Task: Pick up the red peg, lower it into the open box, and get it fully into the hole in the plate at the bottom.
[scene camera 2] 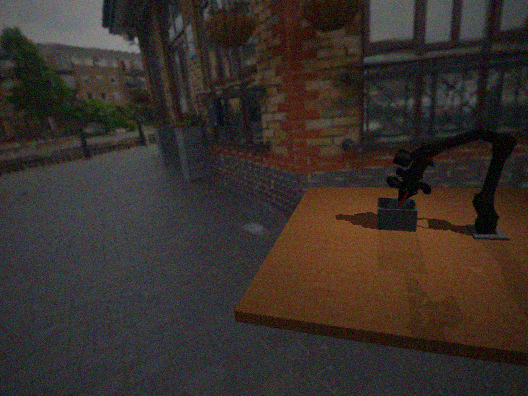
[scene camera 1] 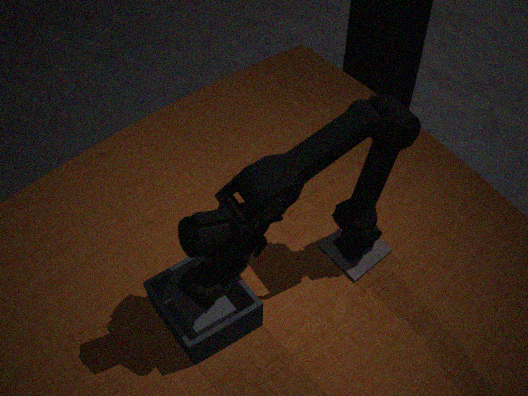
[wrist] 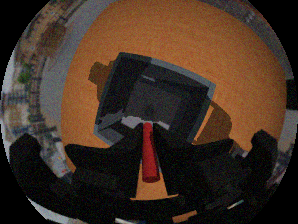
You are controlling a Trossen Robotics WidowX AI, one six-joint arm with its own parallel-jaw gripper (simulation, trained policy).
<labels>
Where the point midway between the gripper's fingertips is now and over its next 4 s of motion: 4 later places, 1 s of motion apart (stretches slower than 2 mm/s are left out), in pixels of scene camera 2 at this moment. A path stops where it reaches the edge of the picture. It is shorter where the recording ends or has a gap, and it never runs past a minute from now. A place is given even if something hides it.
My gripper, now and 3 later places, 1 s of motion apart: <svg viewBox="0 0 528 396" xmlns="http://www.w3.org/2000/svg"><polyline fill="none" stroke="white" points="400,201 395,209 390,205 389,204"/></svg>
</labels>
